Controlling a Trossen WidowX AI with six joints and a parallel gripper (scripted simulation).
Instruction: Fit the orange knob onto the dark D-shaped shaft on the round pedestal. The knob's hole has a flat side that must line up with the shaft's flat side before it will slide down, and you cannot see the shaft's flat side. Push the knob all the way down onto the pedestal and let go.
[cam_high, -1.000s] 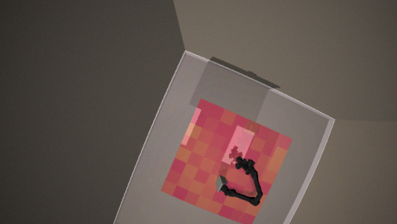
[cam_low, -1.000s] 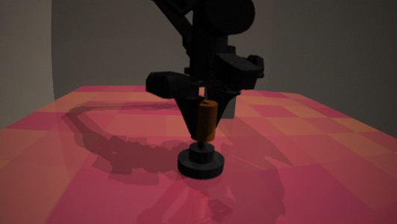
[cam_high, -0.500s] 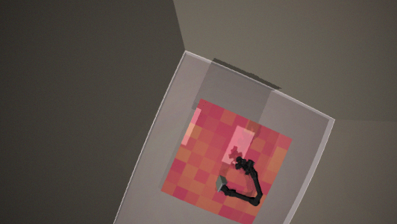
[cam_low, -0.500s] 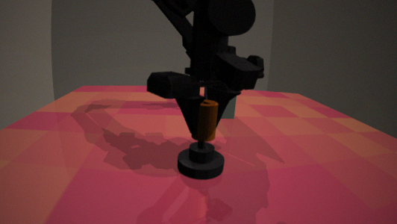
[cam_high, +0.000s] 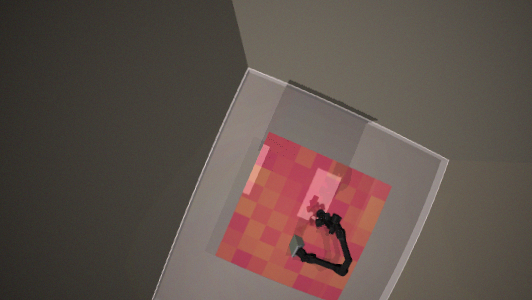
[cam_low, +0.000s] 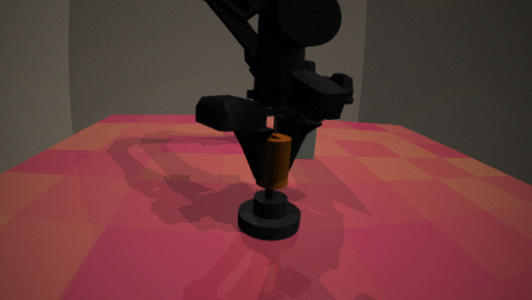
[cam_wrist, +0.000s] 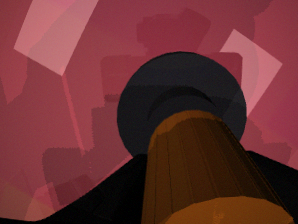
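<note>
The orange knob lies 20 mm above my gripper tip. The rest, counted from my gripper tip: dark pedestal: 40 mm below.
</note>
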